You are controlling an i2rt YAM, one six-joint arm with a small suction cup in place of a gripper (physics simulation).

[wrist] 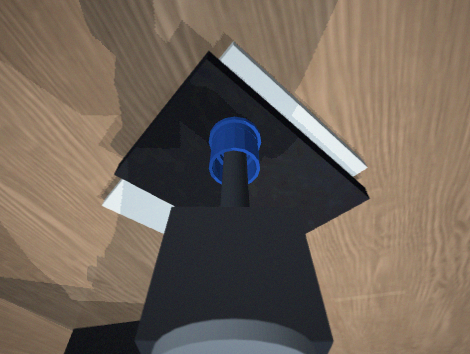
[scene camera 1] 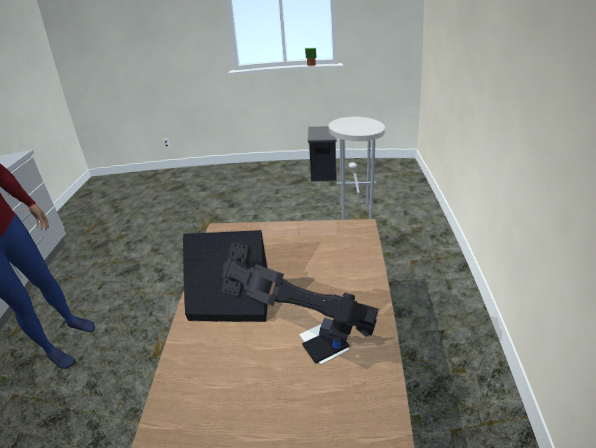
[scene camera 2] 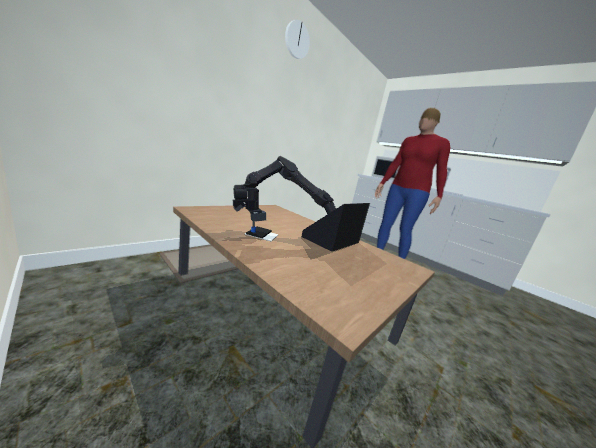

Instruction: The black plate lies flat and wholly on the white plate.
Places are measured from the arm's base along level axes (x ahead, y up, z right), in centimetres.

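Pixels of known places: hand at its tool point: (wrist: 235, 133) (scene camera 1: 335, 346) (scene camera 2: 253, 233); arm's base at its link origin: (scene camera 2: 333, 215).
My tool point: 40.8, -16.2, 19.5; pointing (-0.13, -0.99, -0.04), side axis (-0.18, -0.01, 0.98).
Observation:
For each thing: its top centre in the pictures, then the offset to it from my tool point, as dx, dy, dz. Level surfaces: height alone.
- black plate at its top centre: (wrist: 246, 187) (scene camera 1: 325, 344) (scene camera 2: 259, 231) -3.7, +1.0, +0.1
- white plate at its top centre: (wrist: 224, 188) (scene camera 1: 323, 341) (scene camera 2: 262, 233) -4.6, -0.1, -1.6
- wooden table at its surface level: dy -0.7
The black plate (scene camera 1: 318, 348) (scene camera 2: 260, 233) (wrist: 170, 152) is a thin dark square. It sits over the white plate (scene camera 1: 308, 333) (scene camera 2: 272, 236) (wrist: 265, 87), near the table's right edge in scene camera 1. In the wrist view, white shows as a strip along the black plate's upper right edge and as a corner at the lower left. The black plate's right corner reaches past the white plate's edge. My blue suction cup (scene camera 1: 338, 343) (scene camera 2: 252, 230) (wrist: 234, 148) presses on the middle of the black plate and holds it. I cannot tell whether the black plate rests on the white one or hangs just above it.
The arm's black base box (scene camera 1: 206, 275) (scene camera 2: 336, 228) stands on the wooden table (scene camera 1: 269, 400) (scene camera 2: 336, 289). A person (scene camera 1: 18, 251) (scene camera 2: 414, 168) stands by grey cabinets (scene camera 2: 486, 231). A white stool (scene camera 1: 356, 129) and a black bin (scene camera 1: 321, 154) stand beyond the table's far end.

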